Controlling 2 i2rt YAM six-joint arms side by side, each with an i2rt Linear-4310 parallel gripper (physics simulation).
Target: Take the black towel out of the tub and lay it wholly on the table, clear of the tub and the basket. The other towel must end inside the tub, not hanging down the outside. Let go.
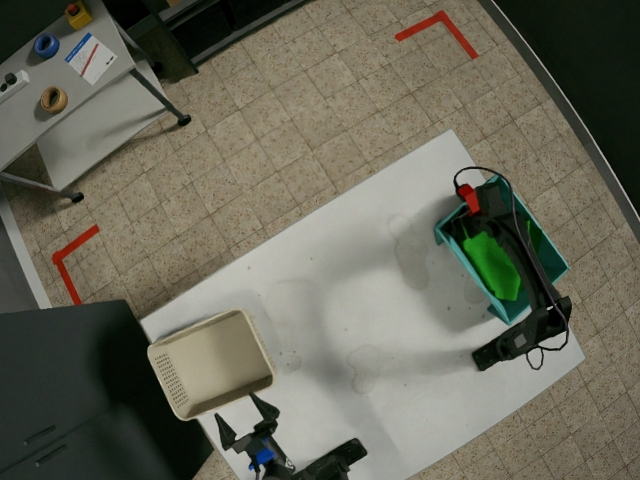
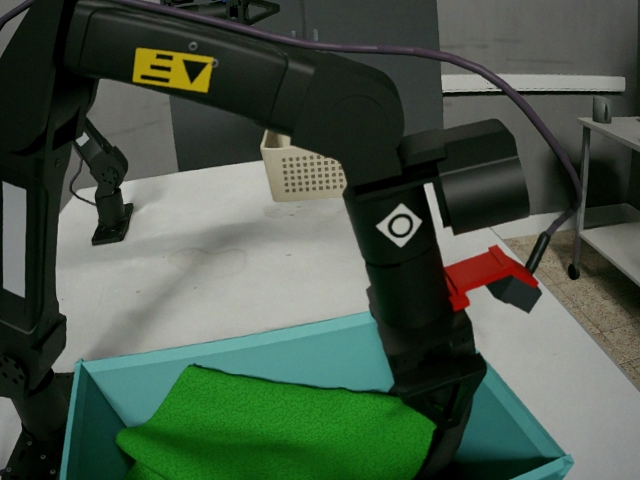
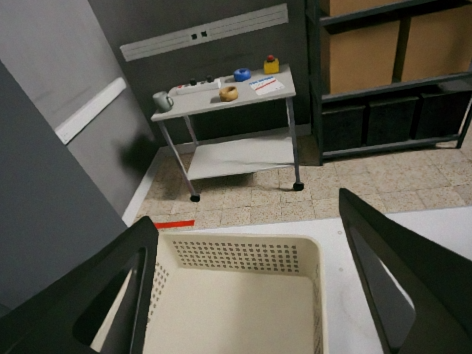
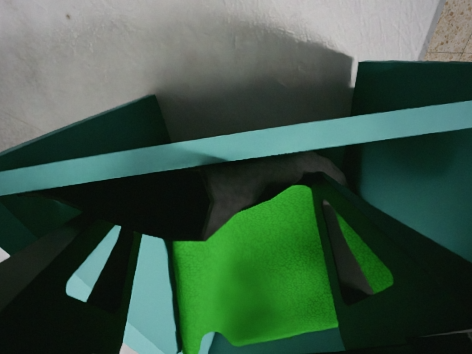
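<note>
The black towel (image 2: 448,444) (image 4: 235,192) lies in the teal tub (image 1: 552,258) (image 2: 232,338) (image 4: 270,145), bunched along a wall and partly beneath the green towel (image 1: 491,263) (image 2: 284,428) (image 4: 265,280). The green towel is spread inside the tub. My right gripper (image 1: 457,224) (image 4: 230,180) is open and lowered into the tub, with part of the black towel between its spread fingers; its fingertips are dark and hard to make out. My left gripper (image 1: 235,405) (image 3: 240,211) is open and empty beside the basket (image 1: 263,346) (image 3: 245,238).
The tub stands at the right end of the white table (image 1: 310,310), the basket at its left end. The right arm reaches over the tub. A grey cabinet (image 1: 62,361) is beside the basket. A cart with tape rolls stands beyond the table.
</note>
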